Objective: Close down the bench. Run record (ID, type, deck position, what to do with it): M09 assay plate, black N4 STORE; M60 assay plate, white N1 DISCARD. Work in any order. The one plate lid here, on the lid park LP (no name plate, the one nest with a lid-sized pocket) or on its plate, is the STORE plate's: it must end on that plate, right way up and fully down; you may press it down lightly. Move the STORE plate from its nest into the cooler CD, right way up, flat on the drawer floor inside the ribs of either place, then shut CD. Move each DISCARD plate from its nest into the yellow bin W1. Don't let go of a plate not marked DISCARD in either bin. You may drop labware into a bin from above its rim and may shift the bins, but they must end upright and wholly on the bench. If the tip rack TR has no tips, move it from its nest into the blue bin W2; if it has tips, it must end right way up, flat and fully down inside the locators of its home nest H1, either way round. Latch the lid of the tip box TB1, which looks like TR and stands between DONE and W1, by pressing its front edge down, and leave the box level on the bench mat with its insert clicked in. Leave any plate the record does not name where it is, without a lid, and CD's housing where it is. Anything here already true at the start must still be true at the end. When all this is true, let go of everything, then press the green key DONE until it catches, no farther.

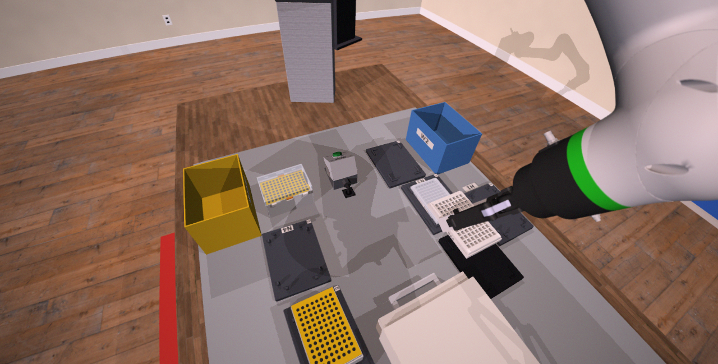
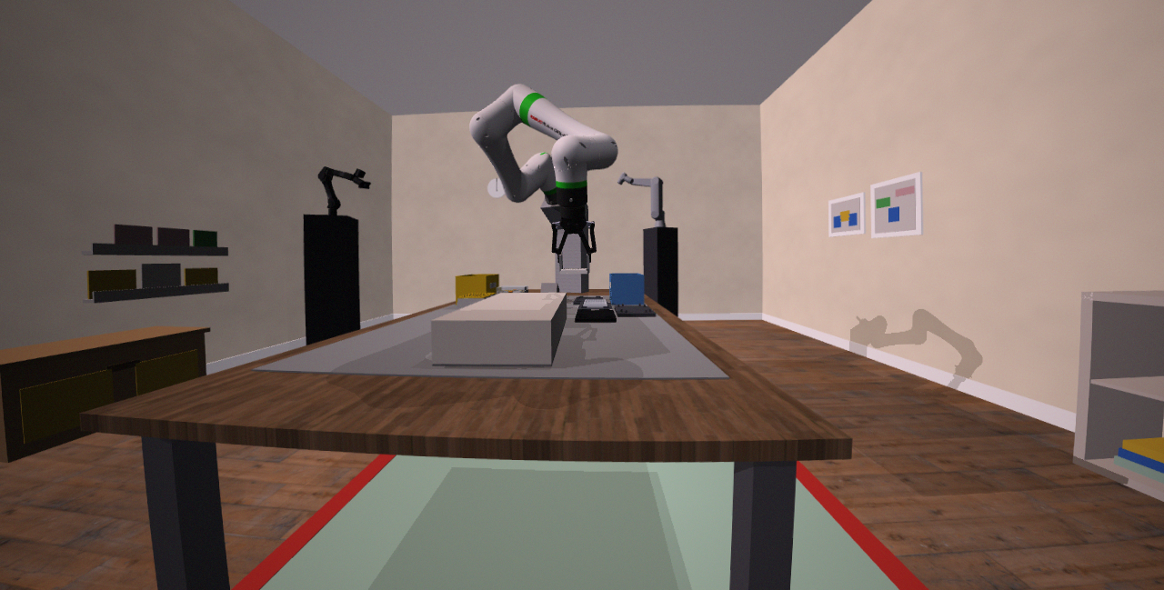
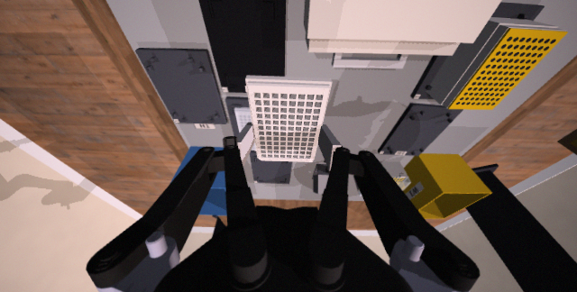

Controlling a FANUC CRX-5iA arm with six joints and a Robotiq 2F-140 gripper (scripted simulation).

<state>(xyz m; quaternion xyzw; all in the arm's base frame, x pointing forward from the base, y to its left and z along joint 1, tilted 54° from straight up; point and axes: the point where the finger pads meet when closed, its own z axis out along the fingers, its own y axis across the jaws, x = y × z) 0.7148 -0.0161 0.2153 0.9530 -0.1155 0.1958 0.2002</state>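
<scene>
The yellow bin W1 is 460 mm behind my hand, 280 mm to the right of it and 130 mm below it. From my hand the other things lie so: black nest N1 (70 mm ahead, 40 mm to the left, 160 mm below); then white assay plate (20 mm below); then lid (100 mm ahead, 180 mm to the right, 140 mm below).
</scene>
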